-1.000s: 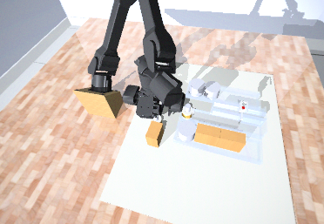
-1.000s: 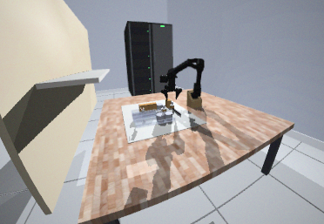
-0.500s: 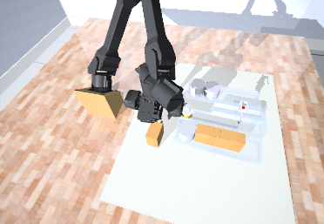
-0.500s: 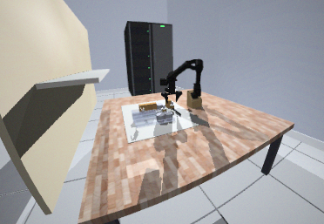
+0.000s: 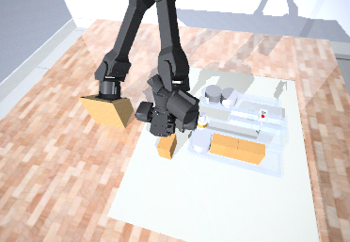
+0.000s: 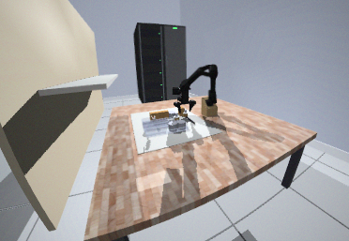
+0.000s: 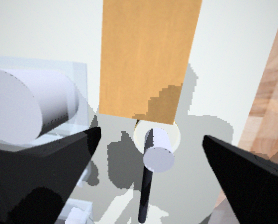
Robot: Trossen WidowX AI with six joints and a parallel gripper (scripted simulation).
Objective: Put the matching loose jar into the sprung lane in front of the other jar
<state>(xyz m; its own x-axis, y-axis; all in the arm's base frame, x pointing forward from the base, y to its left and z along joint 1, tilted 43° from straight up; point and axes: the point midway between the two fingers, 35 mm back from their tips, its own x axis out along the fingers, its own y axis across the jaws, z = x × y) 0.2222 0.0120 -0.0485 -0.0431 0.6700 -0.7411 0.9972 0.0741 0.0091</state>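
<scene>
My gripper tip is 1 cm short of the tan box and 6 cm to the left of it. Also, from my gripper tip: thin black rod 1 cm behind, 9 cm to the left, 3 cm below; then white mat 16 cm ahead, 4 cm to the left, 4 cm below; then clear rack 25 cm ahead, 9 cm to the left, 2 cm below.
</scene>
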